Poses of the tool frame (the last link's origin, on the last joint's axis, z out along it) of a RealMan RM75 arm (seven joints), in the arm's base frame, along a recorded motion.
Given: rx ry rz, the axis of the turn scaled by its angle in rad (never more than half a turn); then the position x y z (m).
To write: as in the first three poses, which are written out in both.
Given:
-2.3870 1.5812 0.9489 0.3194 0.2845 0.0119
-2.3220 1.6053 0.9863 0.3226 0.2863 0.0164
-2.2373 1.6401 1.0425 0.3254 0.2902 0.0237
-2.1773 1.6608 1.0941 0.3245 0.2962 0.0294
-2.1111 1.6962 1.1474 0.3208 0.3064 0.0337
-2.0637 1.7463 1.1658 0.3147 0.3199 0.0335
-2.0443 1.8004 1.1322 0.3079 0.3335 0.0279
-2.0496 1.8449 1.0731 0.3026 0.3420 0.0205
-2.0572 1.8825 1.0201 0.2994 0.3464 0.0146
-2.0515 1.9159 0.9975 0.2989 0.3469 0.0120
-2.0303 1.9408 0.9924 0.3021 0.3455 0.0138
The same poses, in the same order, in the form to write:
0.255 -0.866 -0.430 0.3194; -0.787 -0.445 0.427 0.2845; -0.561 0.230 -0.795 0.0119; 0 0 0 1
0.211 -0.879 -0.428 0.3226; -0.779 -0.415 0.469 0.2863; -0.590 0.235 -0.772 0.0164; 0 0 0 1
0.147 -0.891 -0.429 0.3254; -0.767 -0.376 0.520 0.2902; -0.625 0.253 -0.739 0.0237; 0 0 0 1
0.099 -0.895 -0.435 0.3245; -0.753 -0.353 0.555 0.2962; -0.651 0.273 -0.709 0.0294; 0 0 0 1
0.040 -0.897 -0.440 0.3208; -0.742 -0.321 0.588 0.3064; -0.669 0.303 -0.679 0.0337; 0 0 0 1
-0.007 -0.901 -0.433 0.3147; -0.746 -0.284 0.603 0.3199; -0.666 0.328 -0.670 0.0335; 0 0 0 1
-0.030 -0.911 -0.411 0.3079; -0.765 -0.244 0.596 0.3335; -0.643 0.332 -0.690 0.0279; 0 0 0 1
-0.032 -0.922 -0.385 0.3026; -0.791 -0.212 0.574 0.3420; -0.611 0.323 -0.723 0.0205; 0 0 0 1
-0.032 -0.931 -0.364 0.2994; -0.813 -0.187 0.551 0.3464; -0.581 0.314 -0.751 0.0146; 0 0 0 1
-0.045 -0.934 -0.354 0.2989; -0.826 -0.165 0.539 0.3469; -0.562 0.316 -0.764 0.0120; 0 0 0 1
-0.064 -0.936 -0.346 0.3021; -0.828 -0.143 0.542 0.3455; -0.557 0.321 -0.766 0.0138; 0 0 0 1

